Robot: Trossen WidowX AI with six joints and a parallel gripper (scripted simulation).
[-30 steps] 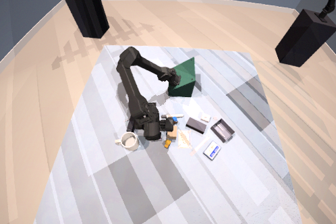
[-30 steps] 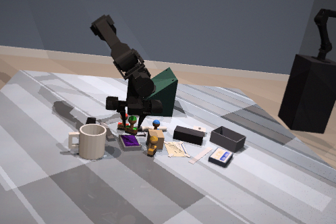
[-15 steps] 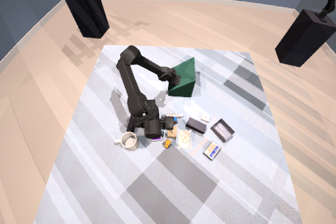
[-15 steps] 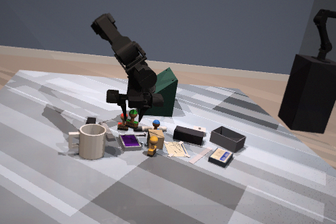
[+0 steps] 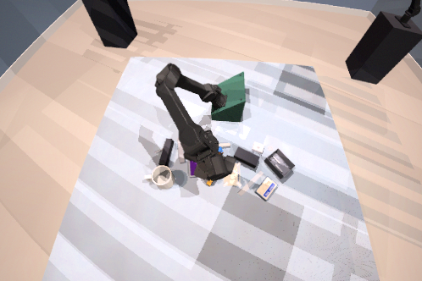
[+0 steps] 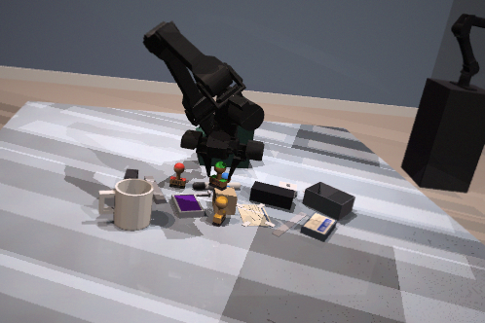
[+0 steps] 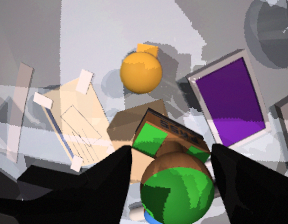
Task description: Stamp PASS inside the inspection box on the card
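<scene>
The white card lies 10 cm to the left of my gripper tip, 10 cm below it and 1 cm behind it. The rest, counted from my gripper tip: orange-knobbed stamp (7 cm below, 4 cm ahead, 1 cm to the left); then green-knobbed stamp (right at my gripper tip); then cardboard box (7 cm below, 3 cm behind, 2 cm to the left).
</scene>
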